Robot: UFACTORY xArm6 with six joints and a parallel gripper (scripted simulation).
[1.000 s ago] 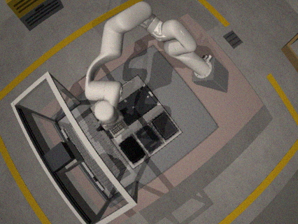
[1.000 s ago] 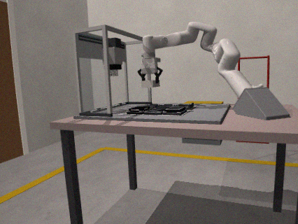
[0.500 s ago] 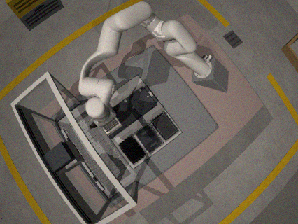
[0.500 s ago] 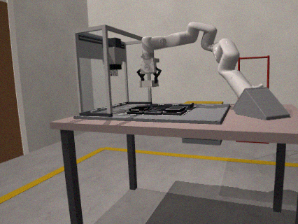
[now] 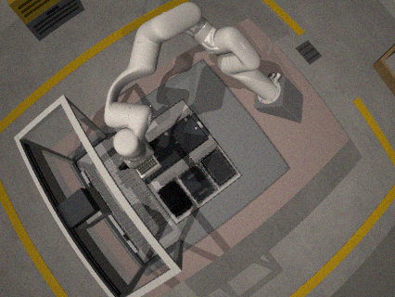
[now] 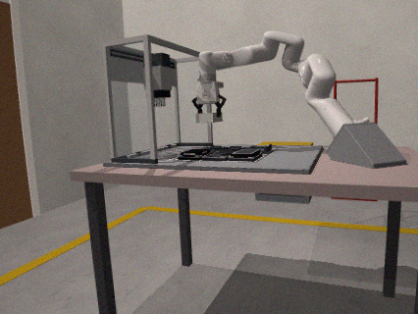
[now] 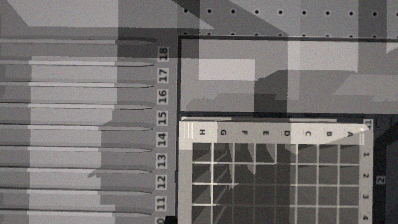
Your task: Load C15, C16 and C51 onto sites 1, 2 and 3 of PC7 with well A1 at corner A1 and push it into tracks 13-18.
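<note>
The plate carrier PC7 lies 10 cm behind my hand, 3 cm to the left of it and 15 cm below it. Round my hand: black 96-well plate (4 cm ahead, 18 cm to the left, 15 cm below); then pale well plate (1 cm below); then A1 mark (12 cm behind, 16 cm to the left, 16 cm below).
</note>
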